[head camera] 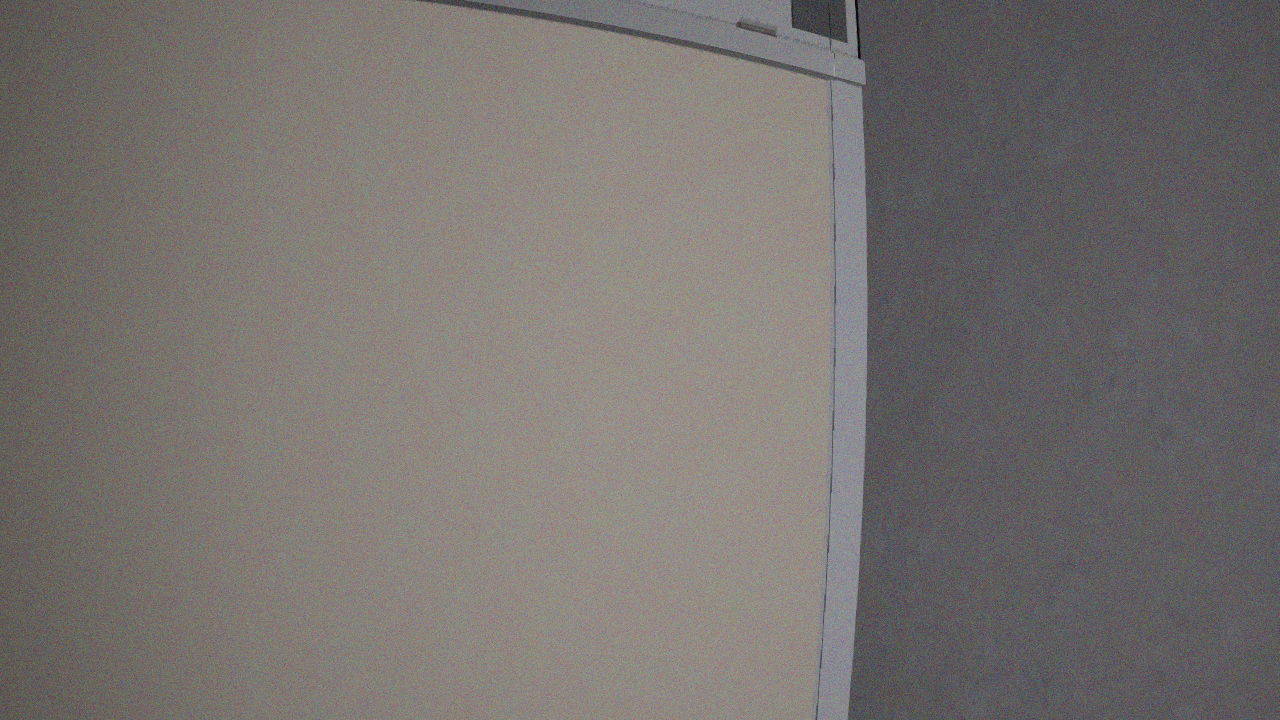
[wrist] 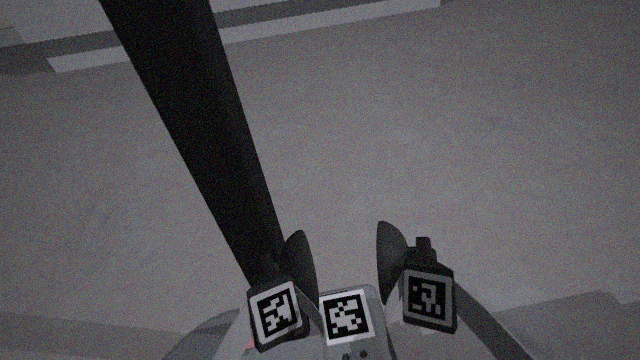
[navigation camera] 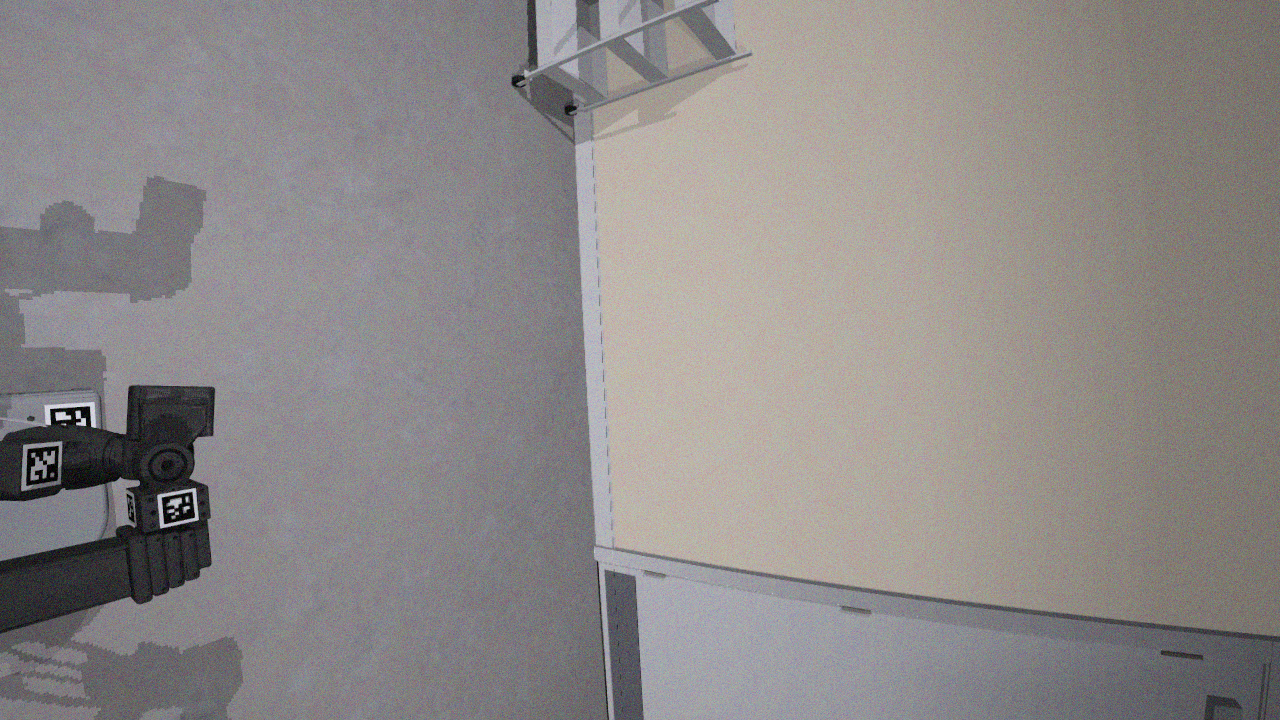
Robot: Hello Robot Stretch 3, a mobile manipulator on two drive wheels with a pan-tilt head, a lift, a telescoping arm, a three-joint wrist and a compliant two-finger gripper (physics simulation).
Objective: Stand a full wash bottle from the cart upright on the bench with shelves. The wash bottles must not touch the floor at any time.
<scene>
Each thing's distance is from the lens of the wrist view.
my gripper [wrist: 343,252]: 18 cm
counter with a sink [wrist: 69,42]: 187 cm
</scene>
